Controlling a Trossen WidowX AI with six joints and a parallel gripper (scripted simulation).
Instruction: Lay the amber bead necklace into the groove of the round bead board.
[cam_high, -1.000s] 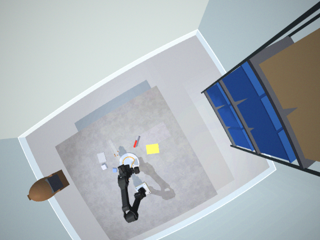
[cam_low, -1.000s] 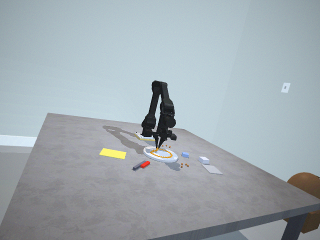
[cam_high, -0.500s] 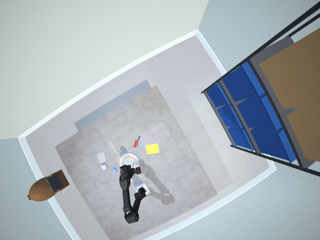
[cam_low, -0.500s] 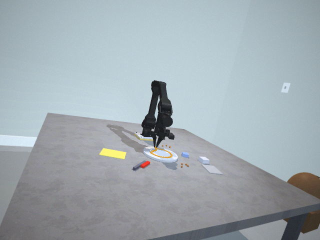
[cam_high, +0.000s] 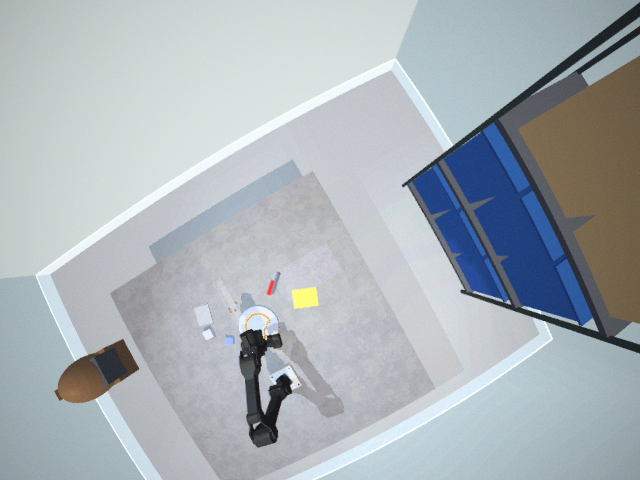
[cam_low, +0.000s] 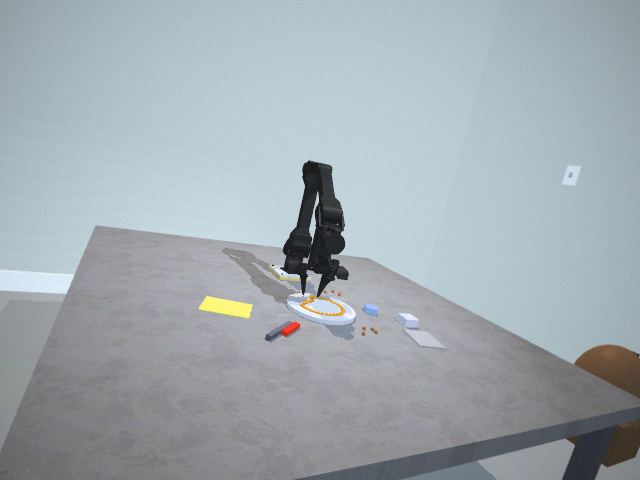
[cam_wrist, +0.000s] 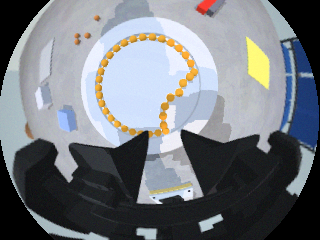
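Right now the round white bead board is 6 cm ahead of my gripper tip, 1 cm to the right of it and 1 cm below it. Round my gripper tip: yellow sheet 28 cm to the right, 2 cm below, 2 cm ahead; then blue block 16 cm to the left, 10 cm ahead, 1 cm below; then grey tool 20 cm to the right, 17 cm ahead, 1 cm below.
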